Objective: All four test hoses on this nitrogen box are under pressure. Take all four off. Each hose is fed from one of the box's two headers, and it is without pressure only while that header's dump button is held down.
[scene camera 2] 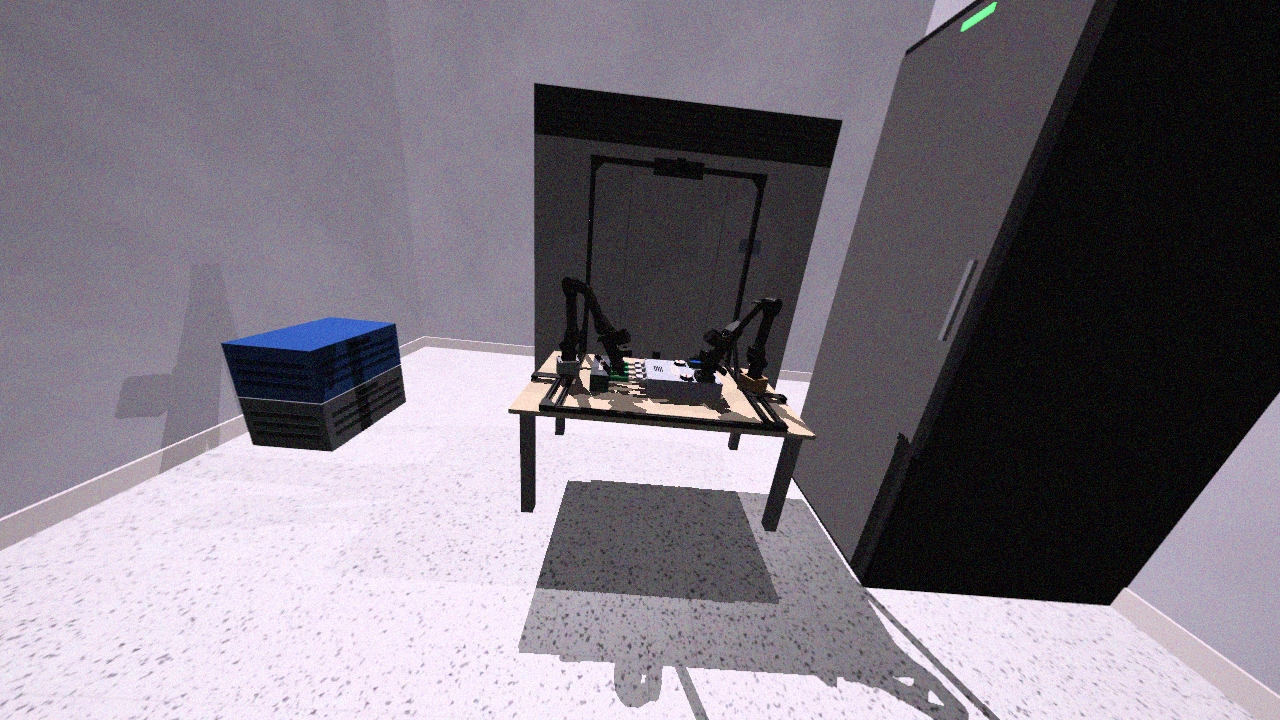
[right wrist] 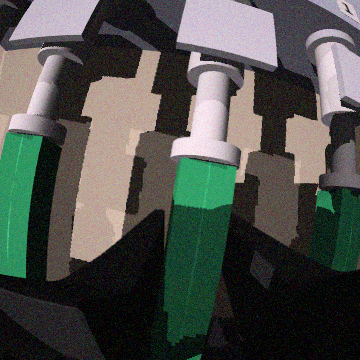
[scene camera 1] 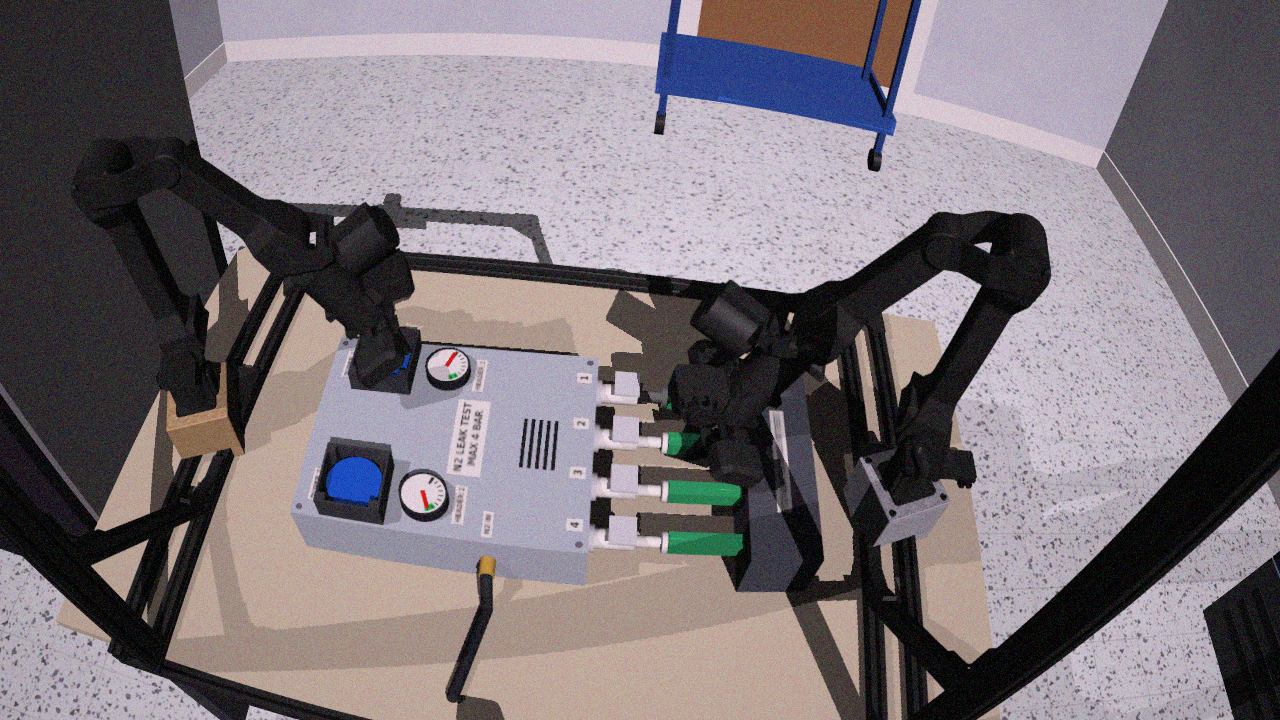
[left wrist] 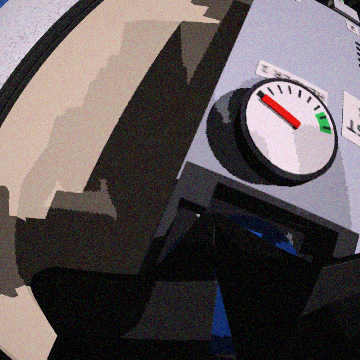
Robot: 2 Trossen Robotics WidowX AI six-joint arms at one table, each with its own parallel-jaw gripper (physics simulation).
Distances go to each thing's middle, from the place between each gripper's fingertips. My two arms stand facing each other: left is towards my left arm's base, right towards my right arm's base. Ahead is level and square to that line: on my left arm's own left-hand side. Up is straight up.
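Dark manifold block point(scene camera 1: 780, 519): 47 cm to the right of my left hand, 10 cm behind it and 5 cm below it.
Relative to my right hand, the dark manifold block is 110 mm to the right and 30 mm behind.
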